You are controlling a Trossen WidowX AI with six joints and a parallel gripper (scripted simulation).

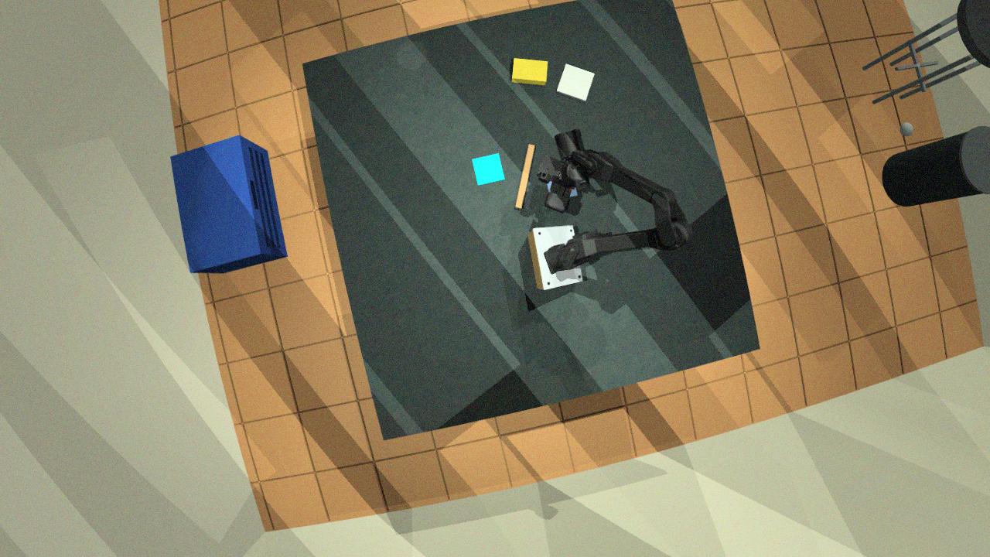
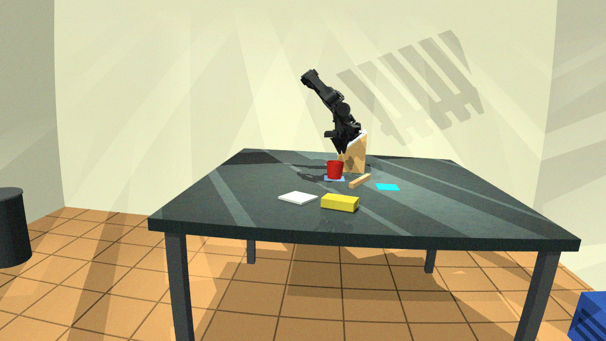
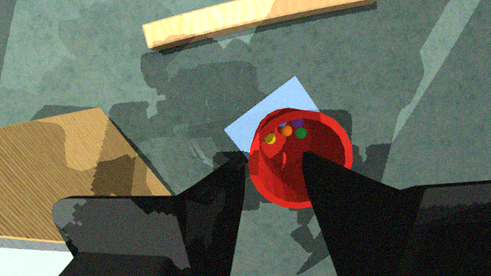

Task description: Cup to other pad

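The red cup is 1 cm ahead of my gripper tip, 3 cm to the right of it and 7 cm below it. Round my gripper tip: pale blue pad (1 cm ahead, 3 cm to the right, 12 cm below); then cyan pad (14 cm ahead, 17 cm to the left, 12 cm below); then wooden stick (7 cm ahead, 7 cm to the left, 11 cm below).
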